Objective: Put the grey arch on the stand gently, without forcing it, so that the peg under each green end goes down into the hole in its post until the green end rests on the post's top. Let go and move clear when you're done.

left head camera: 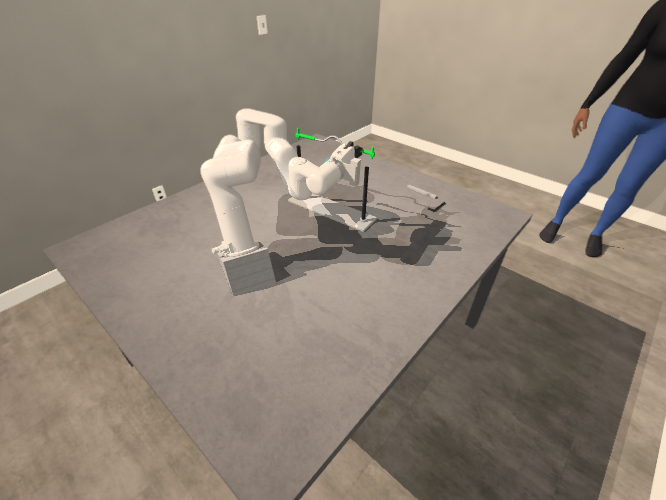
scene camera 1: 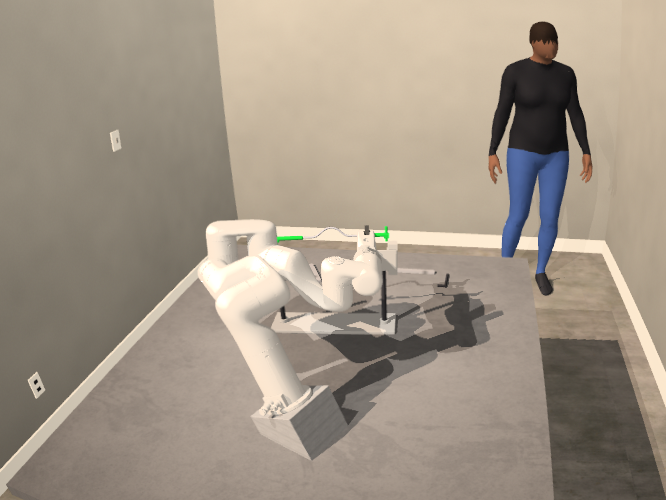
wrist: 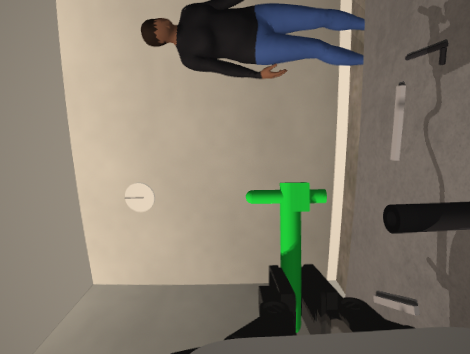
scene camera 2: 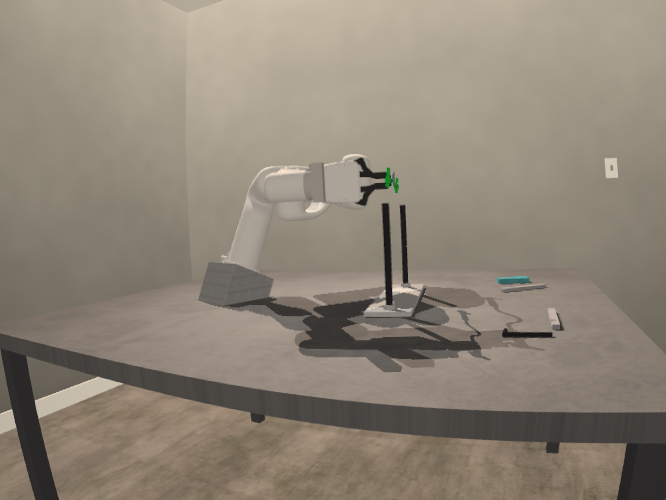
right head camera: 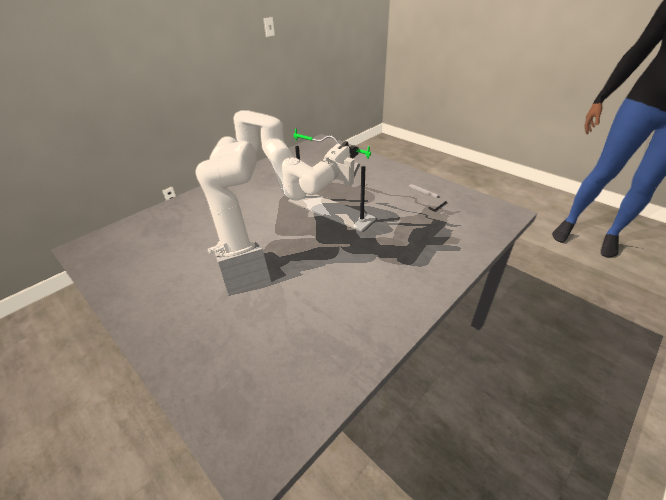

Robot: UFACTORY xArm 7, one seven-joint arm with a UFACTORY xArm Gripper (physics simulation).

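Frame: origin at the arm's base, x back, y right, z up, level; millimetres.
Where they show: gripper, fingertip midpoint: (left head camera: 359, 149) (wrist: 289, 288) (right head camera: 355, 149); arm's base at its link origin: (left head camera: 241, 250) (scene camera 1: 288, 401) (scene camera 2: 240, 270) (right head camera: 237, 250).
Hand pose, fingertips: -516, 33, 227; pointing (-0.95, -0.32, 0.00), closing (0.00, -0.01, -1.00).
Things, the pixels of their top centre, and the offset from my fingertips, as dx, dy, dz.
- grey arch at its top centre: (scene camera 2: 392, 171) (scene camera 1: 330, 227) (left head camera: 333, 135) (right head camera: 330, 135) +37, -102, +31
- far green end at its top centre: (scene camera 1: 287, 236) (right head camera: 302, 135) +80, -224, +7
- far black post at its top centre: (scene camera 2: 402, 208) (left head camera: 298, 148) +81, -273, -66
- black L-shaped piece at its top centre: (scene camera 2: 527, 330) (wrist: 421, 59) (left head camera: 436, 204) -338, +167, -302
- teal block at its top centre: (scene camera 2: 512, 277) -224, -451, -295
The grey arch (left head camera: 329, 137) (right head camera: 326, 137) (scene camera 1: 330, 228) is held roughly level above the stand's white base (left head camera: 367, 224) (scene camera 1: 301, 322). My gripper (wrist: 289, 288) (scene camera 2: 386, 180) is shut on its near green end (left head camera: 372, 152) (wrist: 290, 225). The far green end (left head camera: 305, 134) (right head camera: 303, 135) is free in the air near the far black post (left head camera: 298, 151) (scene camera 2: 404, 242). In scene camera 2 both ends are above the post tops, with a gap. In the wrist view the near peg (wrist: 318, 196) is apart from and sideways of the near black post's (wrist: 425, 217) (scene camera 2: 387, 252) top hole.
Beyond the stand lie a pale bar (left head camera: 422, 191) (wrist: 397, 122), a black L-shaped piece (left head camera: 437, 206) (scene camera 2: 527, 334), a teal block (scene camera 2: 513, 280) and another pale bar (scene camera 2: 522, 287). My arm (scene camera 1: 336, 285) reaches over the stand. A person (scene camera 1: 537, 107) stands past the table.
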